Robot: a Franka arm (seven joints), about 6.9 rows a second.
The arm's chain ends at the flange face. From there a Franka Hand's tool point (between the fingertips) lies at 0.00 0.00 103.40 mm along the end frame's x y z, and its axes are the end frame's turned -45 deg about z.
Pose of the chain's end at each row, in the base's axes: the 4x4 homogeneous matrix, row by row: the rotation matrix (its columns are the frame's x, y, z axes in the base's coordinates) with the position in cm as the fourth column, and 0 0 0 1 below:
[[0.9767 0.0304 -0.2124 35.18], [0.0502 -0.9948 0.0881 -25.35], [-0.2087 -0.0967 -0.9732 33.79], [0 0 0 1]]
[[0.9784 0.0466 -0.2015 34.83], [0.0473 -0.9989 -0.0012 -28.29], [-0.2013 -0.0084 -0.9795 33.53], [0 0 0 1]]
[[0.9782 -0.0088 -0.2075 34.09], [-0.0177 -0.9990 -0.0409 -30.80], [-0.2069 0.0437 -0.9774 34.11], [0 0 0 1]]
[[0.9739 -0.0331 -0.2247 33.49], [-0.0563 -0.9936 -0.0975 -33.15], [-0.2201 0.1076 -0.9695 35.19], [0 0 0 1]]
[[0.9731 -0.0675 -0.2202 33.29], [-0.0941 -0.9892 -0.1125 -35.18], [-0.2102 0.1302 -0.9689 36.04], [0 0 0 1]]
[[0.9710 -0.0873 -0.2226 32.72], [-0.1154 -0.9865 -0.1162 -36.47], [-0.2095 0.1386 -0.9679 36.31], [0 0 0 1]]
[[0.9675 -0.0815 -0.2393 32.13], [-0.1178 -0.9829 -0.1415 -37.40], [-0.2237 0.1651 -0.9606 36.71], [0 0 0 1]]
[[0.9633 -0.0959 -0.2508 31.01], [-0.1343 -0.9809 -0.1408 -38.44], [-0.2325 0.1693 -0.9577 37.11], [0 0 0 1]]
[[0.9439 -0.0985 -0.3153 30.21], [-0.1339 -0.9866 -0.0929 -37.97], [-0.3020 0.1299 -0.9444 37.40], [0 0 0 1]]
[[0.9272 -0.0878 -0.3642 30.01], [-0.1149 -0.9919 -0.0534 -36.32], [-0.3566 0.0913 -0.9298 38.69], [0 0 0 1]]
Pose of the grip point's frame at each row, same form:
[[0.6691 0.7121 -0.2124 32.98], [0.7389 -0.6679 0.0881 -24.44], [-0.0792 -0.2160 -0.9732 23.73], [0 0 0 1]]
[[0.6589 0.7248 -0.2015 32.75], [0.7398 -0.6729 -0.0012 -28.30], [-0.1364 -0.1483 -0.9795 23.40], [0 0 0 1]]
[[0.6979 0.6855 -0.2075 31.94], [0.6939 -0.7189 -0.0409 -31.22], [-0.1772 -0.1154 -0.9774 24.00], [0 0 0 1]]
[[0.7121 0.6652 -0.2247 31.17], [0.6628 -0.7424 -0.0975 -34.16], [-0.2317 -0.0795 -0.9695 25.17], [0 0 0 1]]
[[0.7358 0.6404 -0.2202 31.01], [0.6329 -0.7660 -0.1125 -36.34], [-0.2407 -0.0566 -0.9689 26.02], [0 0 0 1]]
[[0.7483 0.6249 -0.2226 30.42], [0.6160 -0.7792 -0.1162 -37.67], [-0.2461 -0.0501 -0.9679 26.30], [0 0 0 1]]
[[0.7418 0.6265 -0.2393 29.66], [0.6117 -0.7783 -0.1415 -38.86], [-0.2749 -0.0414 -0.9606 26.78], [0 0 0 1]]
[[0.7490 0.6133 -0.2508 28.42], [0.5986 -0.7886 -0.1408 -39.90], [-0.2841 -0.0447 -0.9577 27.21], [0 0 0 1]]
[[0.7371 0.5978 -0.3153 26.95], [0.6029 -0.7923 -0.0929 -38.93], [-0.3054 -0.1217 -0.9444 27.63], [0 0 0 1]]
[[0.7177 0.5935 -0.3642 26.24], [0.6201 -0.7826 -0.0534 -36.87], [-0.3167 -0.1876 -0.9298 29.08], [0 0 0 1]]

